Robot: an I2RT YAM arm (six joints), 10 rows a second.
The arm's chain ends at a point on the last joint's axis. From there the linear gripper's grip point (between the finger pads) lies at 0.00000 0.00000 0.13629 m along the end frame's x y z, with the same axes.
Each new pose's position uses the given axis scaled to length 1; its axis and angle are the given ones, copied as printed.
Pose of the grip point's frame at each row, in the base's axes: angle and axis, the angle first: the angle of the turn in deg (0 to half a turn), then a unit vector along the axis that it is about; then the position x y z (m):
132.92 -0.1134 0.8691 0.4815 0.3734 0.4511 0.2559
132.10 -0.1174 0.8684 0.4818 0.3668 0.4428 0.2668
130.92 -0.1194 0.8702 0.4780 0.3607 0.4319 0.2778
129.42 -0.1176 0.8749 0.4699 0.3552 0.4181 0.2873
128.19 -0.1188 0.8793 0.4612 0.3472 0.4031 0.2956
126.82 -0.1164 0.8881 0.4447 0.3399 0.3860 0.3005
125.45 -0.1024 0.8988 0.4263 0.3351 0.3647 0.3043
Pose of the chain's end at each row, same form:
132.92 -0.1134 0.8691 0.4815 0.2992 0.3439 0.2956
132.10 -0.1174 0.8684 0.4818 0.2919 0.3357 0.3053
130.92 -0.1194 0.8702 0.4780 0.2840 0.3258 0.3155
129.42 -0.1176 0.8749 0.4699 0.2754 0.3141 0.3246
128.19 -0.1188 0.8793 0.4612 0.2651 0.3009 0.3330
126.82 -0.1164 0.8881 0.4447 0.2543 0.2872 0.3391
125.45 -0.1024 0.8988 0.4263 0.2447 0.2708 0.3442

